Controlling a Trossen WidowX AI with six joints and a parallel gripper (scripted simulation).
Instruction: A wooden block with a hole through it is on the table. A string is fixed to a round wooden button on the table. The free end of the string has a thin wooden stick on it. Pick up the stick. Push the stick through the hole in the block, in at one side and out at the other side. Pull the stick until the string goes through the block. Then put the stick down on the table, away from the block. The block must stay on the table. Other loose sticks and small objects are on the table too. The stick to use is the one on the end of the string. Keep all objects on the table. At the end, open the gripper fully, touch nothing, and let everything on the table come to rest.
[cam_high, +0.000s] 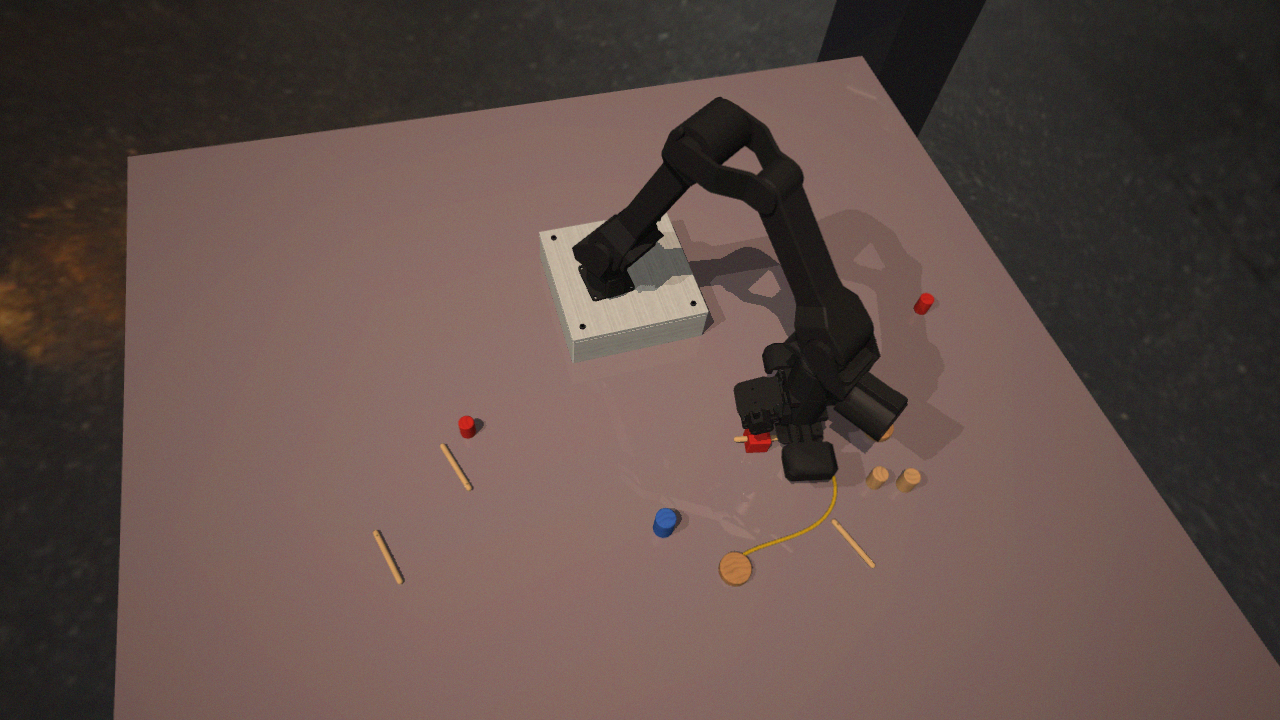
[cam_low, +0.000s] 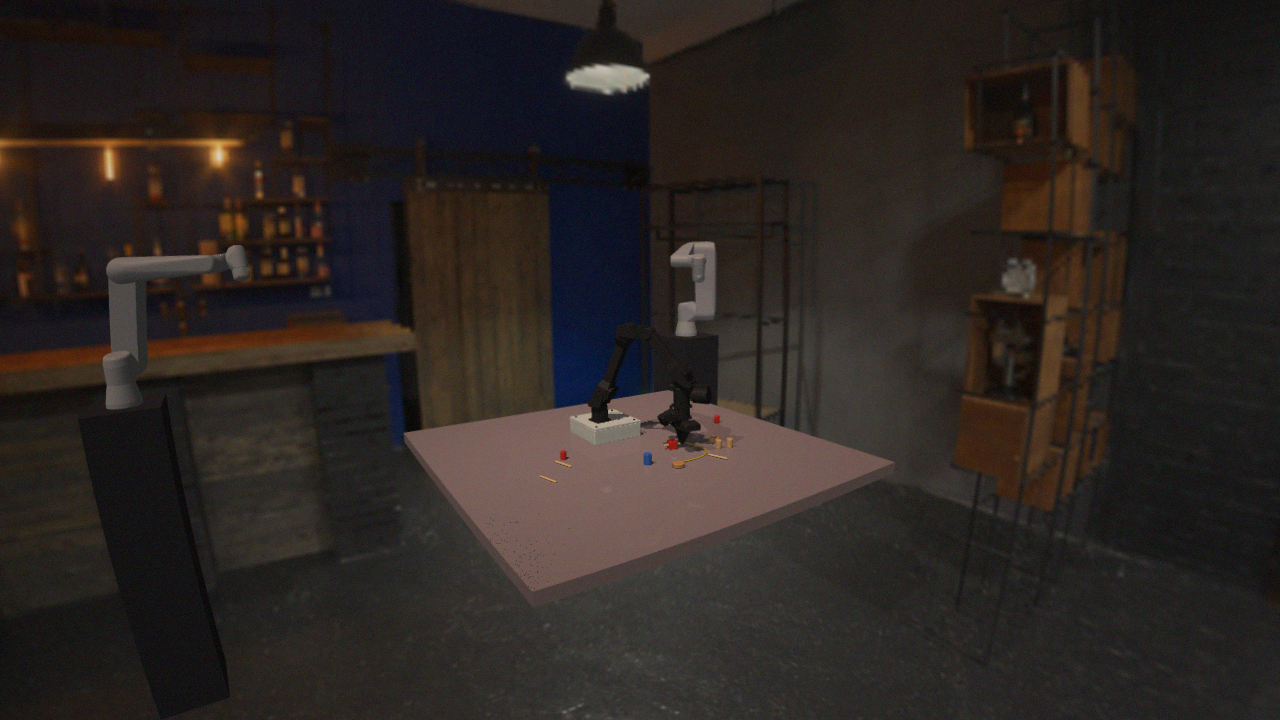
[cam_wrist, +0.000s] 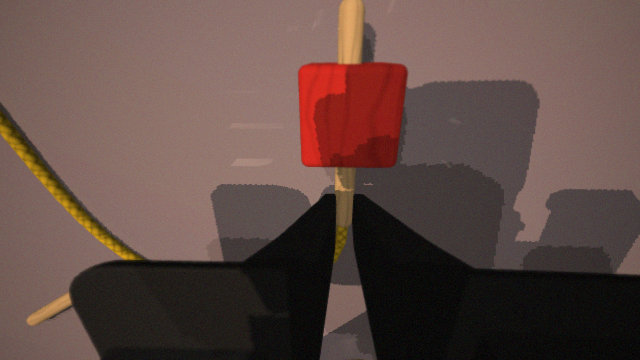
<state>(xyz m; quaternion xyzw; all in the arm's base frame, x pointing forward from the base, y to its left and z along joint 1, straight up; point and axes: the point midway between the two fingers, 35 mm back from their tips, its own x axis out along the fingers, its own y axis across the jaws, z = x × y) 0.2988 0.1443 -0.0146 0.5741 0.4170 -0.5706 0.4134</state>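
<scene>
Right now the red cube is 40 mm to the right of my gripper tip and 10 mm behind it. The rest, counted from my gripper tip: red cylinder: 390 mm to the right, 160 mm behind; blue cylinder: 200 mm to the right, 50 mm ahead, 10 mm above.
</scene>
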